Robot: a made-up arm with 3 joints. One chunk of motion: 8 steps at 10 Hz.
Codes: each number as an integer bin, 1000 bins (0 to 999) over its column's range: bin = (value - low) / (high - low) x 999, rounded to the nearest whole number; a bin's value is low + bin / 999 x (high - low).
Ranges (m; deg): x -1..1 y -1..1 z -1..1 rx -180..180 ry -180..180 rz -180..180
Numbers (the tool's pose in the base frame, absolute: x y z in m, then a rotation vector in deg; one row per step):
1: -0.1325 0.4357 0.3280 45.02 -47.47 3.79
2: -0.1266 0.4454 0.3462 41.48 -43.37 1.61
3: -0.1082 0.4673 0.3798 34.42 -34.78 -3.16
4: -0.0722 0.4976 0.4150 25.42 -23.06 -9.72
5: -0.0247 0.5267 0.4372 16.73 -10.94 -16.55
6: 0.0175 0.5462 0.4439 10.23 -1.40 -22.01
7: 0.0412 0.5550 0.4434 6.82 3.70 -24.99
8: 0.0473 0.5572 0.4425 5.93 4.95 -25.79
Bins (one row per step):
1: 433 717 663 624 368 510
2: 436 722 672 615 379 504
3: 445 733 689 595 403 491
4: 463 748 707 570 436 473
5: 487 763 718 546 469 454
6: 508 772 721 528 496 438
7: 520 777 721 518 510 430
8: 523 778 721 516 513 428

